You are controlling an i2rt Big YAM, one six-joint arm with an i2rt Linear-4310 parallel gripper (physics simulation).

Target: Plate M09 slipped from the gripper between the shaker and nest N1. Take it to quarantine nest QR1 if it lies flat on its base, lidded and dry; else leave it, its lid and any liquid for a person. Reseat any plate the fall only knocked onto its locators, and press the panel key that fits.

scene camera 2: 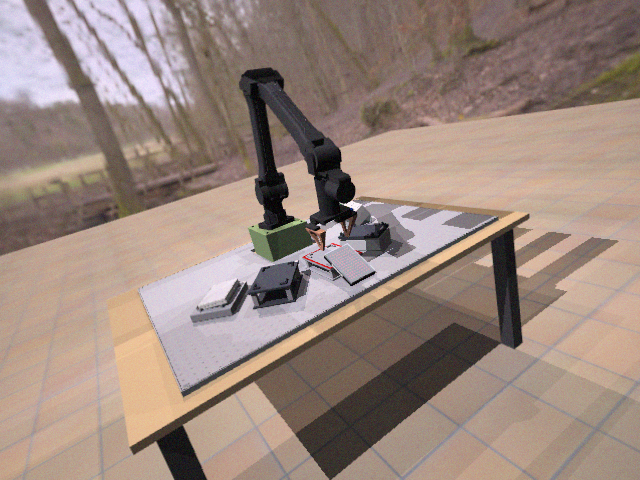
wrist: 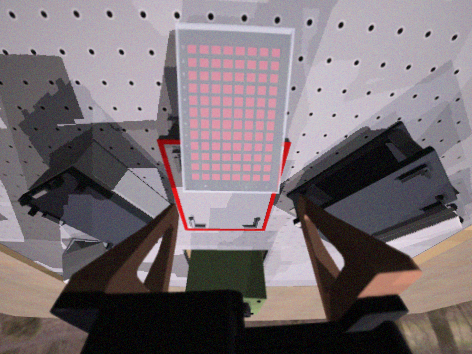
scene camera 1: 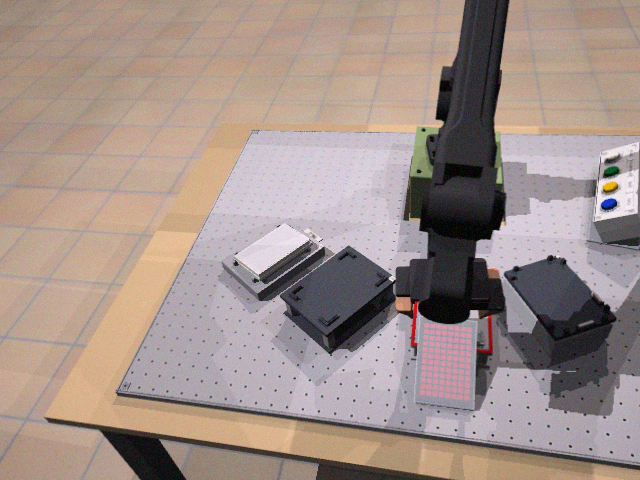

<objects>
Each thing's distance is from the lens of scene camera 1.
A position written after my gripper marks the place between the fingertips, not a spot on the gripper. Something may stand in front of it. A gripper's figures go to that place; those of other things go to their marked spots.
my gripper [scene camera 1: 445,315]: 0.82 m
white lidded plate [scene camera 1: 271,252]: 1.00 m
dark station [scene camera 1: 560,310]: 0.91 m
</objects>
